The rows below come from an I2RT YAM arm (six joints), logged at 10 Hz.
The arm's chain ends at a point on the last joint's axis. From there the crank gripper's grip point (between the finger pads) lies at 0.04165 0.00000 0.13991 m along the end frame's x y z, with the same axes.
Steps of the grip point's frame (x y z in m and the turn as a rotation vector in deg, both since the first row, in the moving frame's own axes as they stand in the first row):
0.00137, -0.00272, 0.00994, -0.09, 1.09, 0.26
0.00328, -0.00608, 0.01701, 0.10, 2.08, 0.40
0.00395, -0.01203, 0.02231, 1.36, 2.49, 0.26
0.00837, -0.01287, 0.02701, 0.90, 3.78, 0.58
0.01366, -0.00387, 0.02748, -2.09, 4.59, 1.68
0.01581, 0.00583, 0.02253, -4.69, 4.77, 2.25
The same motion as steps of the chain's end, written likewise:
-0.00128, -0.00313, 0.01076, -0.09, 1.09, 0.26
-0.00177, -0.00615, 0.01861, 0.10, 2.08, 0.40
-0.00210, -0.00893, 0.02429, 1.36, 2.49, 0.26
-0.00077, -0.01116, 0.03007, 0.90, 3.78, 0.58
0.00269, -0.01029, 0.03138, -2.09, 4.59, 1.68
0.00459, -0.00731, 0.02701, -4.69, 4.77, 2.25

